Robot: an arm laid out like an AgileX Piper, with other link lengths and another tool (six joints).
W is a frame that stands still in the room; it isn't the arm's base.
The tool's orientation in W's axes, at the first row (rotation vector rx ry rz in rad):
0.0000 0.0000 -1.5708
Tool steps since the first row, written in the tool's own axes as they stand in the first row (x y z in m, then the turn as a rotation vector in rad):
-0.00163 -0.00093 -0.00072 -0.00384 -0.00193 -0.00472
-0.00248 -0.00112 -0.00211 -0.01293 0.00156 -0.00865
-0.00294 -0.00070 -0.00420 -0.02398 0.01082 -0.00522
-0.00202 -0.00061 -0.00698 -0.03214 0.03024 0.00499
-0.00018 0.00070 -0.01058 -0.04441 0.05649 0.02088
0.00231 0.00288 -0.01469 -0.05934 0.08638 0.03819
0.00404 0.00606 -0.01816 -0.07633 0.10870 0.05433
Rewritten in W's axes. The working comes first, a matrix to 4 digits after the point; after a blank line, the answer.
The tool's axes in the first row as the columns of a matrix, in W's axes (used below as rounded here):
0.0000 1.0000 0.0000
-1.0000 0.0000 0.0000
0.0000 0.0000 1.0000

-0.00093 0.00163 -0.00072 -0.00193 0.00384 -0.00472
-0.00112 0.00248 -0.00211 0.00156 0.01293 -0.00865
-0.00070 0.00294 -0.00420 0.01082 0.02398 -0.00522
-0.00061 0.00202 -0.00698 0.03024 0.03214 0.00499
0.00070 0.00018 -0.01058 0.05649 0.04441 0.02088
0.00288 -0.00231 -0.01469 0.08638 0.05934 0.03819
0.00606 -0.00404 -0.01816 0.10870 0.07633 0.05433

